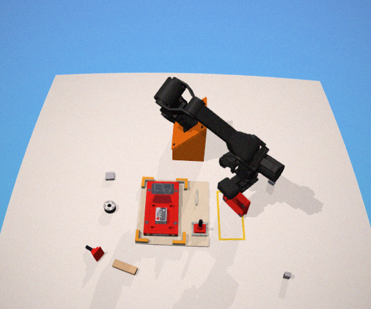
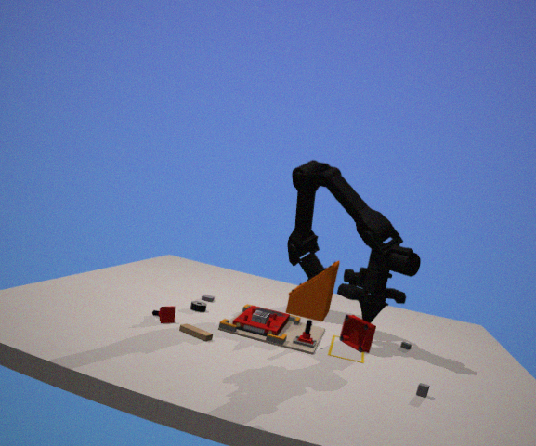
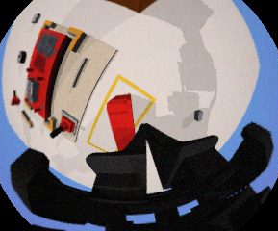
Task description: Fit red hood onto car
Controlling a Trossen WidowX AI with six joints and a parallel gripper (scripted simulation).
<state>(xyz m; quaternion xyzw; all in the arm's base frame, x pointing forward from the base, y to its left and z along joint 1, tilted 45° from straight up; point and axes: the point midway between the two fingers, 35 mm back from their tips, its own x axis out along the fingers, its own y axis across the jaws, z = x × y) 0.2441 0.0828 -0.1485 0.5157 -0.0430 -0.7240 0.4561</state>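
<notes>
Right now my gripper tip is 20 mm short of the red hood, 20 mm above it and 10 mm to the left of it. Also, from my gripper tip: grey engine block (250 mm to the right, 80 mm ahead, 30 mm below); black wheel (430 mm to the right, 40 mm below, 40 mm ahead); wooden block (360 mm to the right, 250 mm ahead, 40 mm below).
</notes>
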